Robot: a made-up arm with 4 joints. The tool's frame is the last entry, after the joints. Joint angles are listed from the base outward. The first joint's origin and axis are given. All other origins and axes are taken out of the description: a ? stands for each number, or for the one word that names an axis. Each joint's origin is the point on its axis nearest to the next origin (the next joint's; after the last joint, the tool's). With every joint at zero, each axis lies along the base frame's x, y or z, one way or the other. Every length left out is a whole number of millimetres.
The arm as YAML. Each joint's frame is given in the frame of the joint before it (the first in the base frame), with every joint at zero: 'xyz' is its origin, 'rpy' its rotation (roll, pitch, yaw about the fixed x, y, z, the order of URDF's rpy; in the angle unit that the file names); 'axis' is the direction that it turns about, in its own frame. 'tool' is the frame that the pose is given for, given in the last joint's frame.
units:
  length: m
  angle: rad
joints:
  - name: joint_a
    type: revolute
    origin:
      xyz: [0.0, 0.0, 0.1]
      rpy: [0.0, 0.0, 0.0]
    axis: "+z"
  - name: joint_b
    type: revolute
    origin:
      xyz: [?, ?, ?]
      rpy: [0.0, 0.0, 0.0]
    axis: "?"
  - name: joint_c
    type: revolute
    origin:
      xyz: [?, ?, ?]
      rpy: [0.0, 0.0, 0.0]
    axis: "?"
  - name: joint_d
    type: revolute
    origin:
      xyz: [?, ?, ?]
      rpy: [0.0, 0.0, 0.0]
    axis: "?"
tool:
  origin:
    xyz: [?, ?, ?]
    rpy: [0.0, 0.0, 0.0]
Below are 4 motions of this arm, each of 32 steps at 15 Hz.
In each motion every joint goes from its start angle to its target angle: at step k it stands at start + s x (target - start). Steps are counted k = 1, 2, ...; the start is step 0. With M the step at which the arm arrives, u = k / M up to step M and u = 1 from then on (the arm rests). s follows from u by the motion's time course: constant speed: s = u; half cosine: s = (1 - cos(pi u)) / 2; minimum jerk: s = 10 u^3 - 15 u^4 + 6 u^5.
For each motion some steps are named. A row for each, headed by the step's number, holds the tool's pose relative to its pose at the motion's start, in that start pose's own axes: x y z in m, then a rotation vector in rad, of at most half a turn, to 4 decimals.
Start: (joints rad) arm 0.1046 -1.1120 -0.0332 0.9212
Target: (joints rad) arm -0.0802 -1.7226 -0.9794 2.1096
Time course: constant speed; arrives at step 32
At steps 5, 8, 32:
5: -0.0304 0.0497 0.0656 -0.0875 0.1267 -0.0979
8: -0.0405 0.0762 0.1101 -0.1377 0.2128 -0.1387
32: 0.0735 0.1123 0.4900 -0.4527 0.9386 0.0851

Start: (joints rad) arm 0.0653 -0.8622 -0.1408 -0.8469
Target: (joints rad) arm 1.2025 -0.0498 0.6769 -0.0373
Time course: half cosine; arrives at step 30
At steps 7, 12, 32:
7: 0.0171 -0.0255 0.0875 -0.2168 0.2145 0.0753
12: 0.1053 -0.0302 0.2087 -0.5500 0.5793 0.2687
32: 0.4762 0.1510 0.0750 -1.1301 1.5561 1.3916

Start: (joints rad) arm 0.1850 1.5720 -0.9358 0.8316
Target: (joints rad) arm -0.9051 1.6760 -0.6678 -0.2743
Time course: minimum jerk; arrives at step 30
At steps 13, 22, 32:
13: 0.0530 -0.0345 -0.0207 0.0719 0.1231 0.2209
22: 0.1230 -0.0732 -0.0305 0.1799 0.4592 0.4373
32: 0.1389 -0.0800 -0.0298 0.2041 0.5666 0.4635

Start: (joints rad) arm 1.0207 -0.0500 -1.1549 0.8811
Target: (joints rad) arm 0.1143 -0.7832 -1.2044 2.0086
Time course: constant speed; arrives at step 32
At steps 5, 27, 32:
5: 0.0201 0.0095 0.0928 -0.1160 0.1785 -0.0027
27: 0.2917 -0.0195 0.3824 -0.4099 0.8406 0.2649
32: 0.3709 -0.0480 0.4074 -0.4223 0.9395 0.3695

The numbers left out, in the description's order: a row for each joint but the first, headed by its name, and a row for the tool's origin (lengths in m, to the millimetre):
joint_b: xyz 0.33 0.12 0.0, axis -x
joint_c: xyz 0.0 0.05 -0.1, axis +z
joint_d: xyz -0.41 -0.18 0.0, axis -x
tool: xyz 0.0 -0.12 -0.02

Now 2 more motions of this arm.
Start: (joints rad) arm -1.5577 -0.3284 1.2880 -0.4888
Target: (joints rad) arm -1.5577 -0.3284 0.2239 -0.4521
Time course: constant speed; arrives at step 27
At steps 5, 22, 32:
5: -0.0463 0.0755 -0.0394 -0.0068 -0.0919 -0.1743
22: -0.0678 0.3623 -0.1894 -0.0280 -0.3957 -0.7715
32: -0.0331 0.4427 -0.2314 -0.0332 -0.4824 -0.9485

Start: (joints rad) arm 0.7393 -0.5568 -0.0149 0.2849
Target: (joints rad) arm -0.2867 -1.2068 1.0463 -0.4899
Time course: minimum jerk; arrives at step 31
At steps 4, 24, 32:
4: 0.0048 -0.0039 -0.0066 0.0250 -0.0101 0.0006
24: 0.3552 -0.2294 -0.2185 0.8196 -0.8863 0.3552
32: 0.3846 -0.2648 -0.2079 0.8193 -0.9688 0.4221

